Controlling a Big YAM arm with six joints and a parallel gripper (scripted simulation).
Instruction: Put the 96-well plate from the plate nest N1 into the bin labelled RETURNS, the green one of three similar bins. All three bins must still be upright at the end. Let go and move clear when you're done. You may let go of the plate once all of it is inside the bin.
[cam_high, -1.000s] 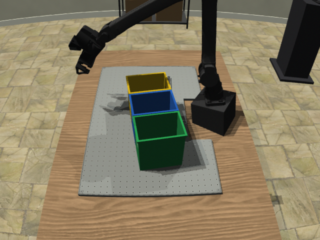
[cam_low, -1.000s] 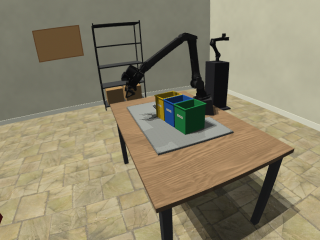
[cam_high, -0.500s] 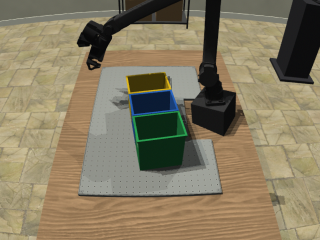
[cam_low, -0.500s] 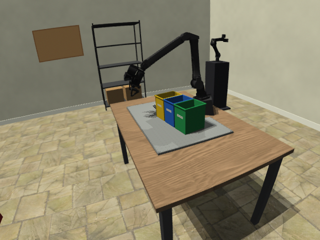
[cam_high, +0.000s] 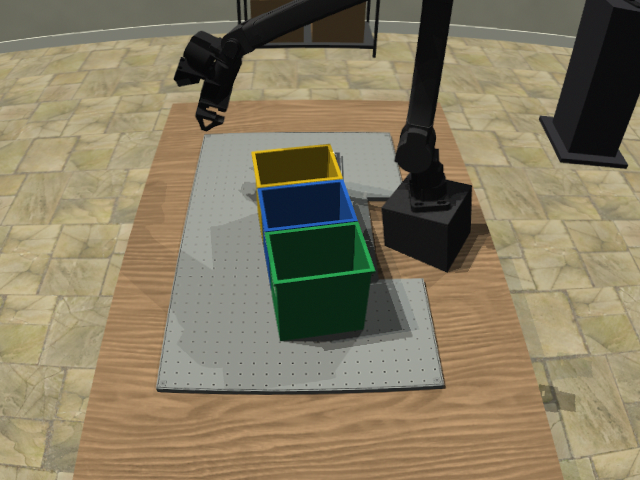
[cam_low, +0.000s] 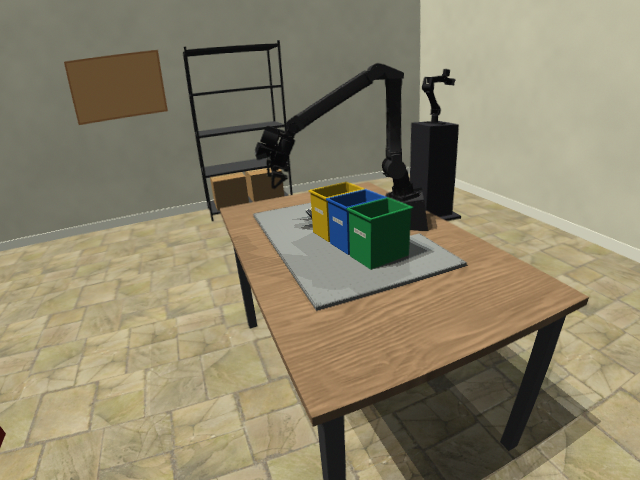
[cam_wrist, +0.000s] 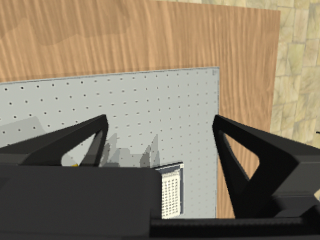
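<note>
Now: hand 25 cm past the 96-well plate, 19 cm above it and 6 cm to the left of it. Also, from my hand: yellow bin (22 cm behind, 17 cm to the left, 12 cm below); blue bin (29 cm to the left, 25 cm behind, 12 cm below); plate nest N1 (25 cm behind, 20 cm below, 6 cm to the right).
</note>
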